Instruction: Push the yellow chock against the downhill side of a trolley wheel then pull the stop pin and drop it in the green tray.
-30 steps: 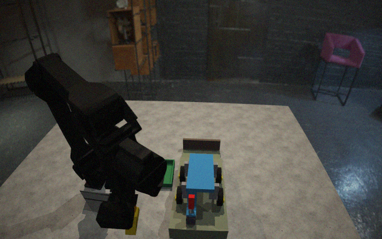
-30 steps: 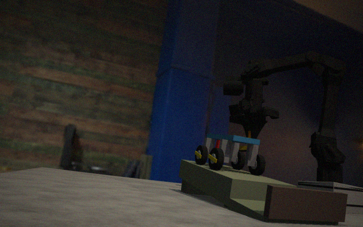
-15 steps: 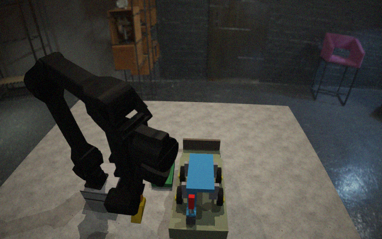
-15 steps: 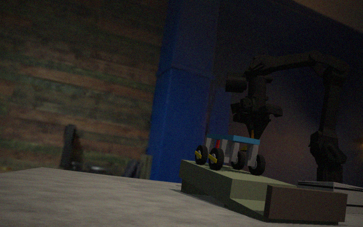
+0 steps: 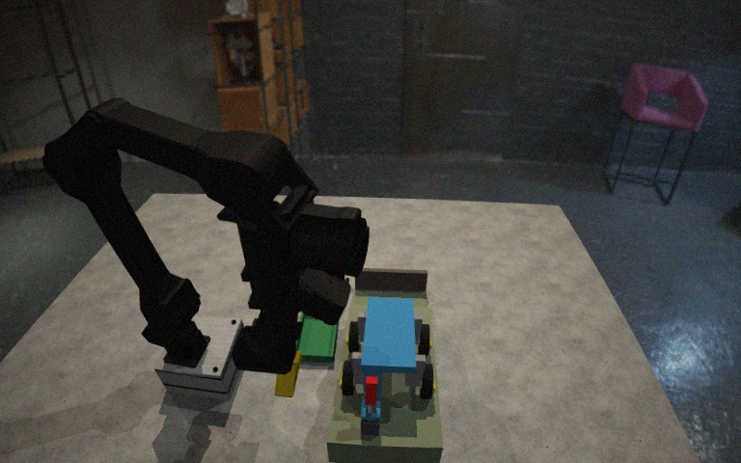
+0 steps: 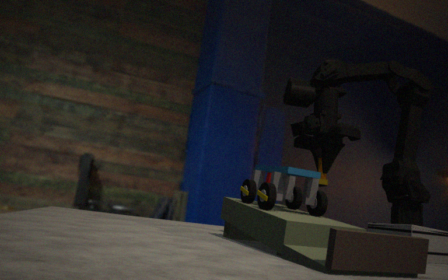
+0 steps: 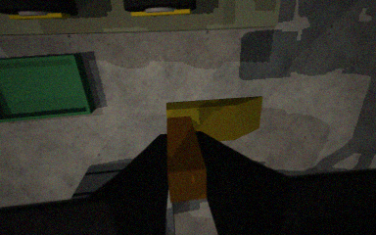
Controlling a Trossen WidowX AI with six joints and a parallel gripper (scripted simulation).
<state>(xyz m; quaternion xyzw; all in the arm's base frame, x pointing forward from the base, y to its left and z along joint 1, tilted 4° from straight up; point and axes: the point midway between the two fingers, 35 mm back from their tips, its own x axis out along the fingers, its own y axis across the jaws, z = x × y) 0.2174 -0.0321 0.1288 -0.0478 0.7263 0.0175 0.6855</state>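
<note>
Right now my gripper tip is 120 mm short of the red-headed stop pin, 40 mm to the left of it and 40 mm above it. From my gripper tip the other things lie so: trolley (130 mm ahead, 60 mm to the left, 60 mm below); then ramp (130 mm ahead, 70 mm to the left, 120 mm below); then yellow chock (20 mm to the right, 10 mm below).
</note>
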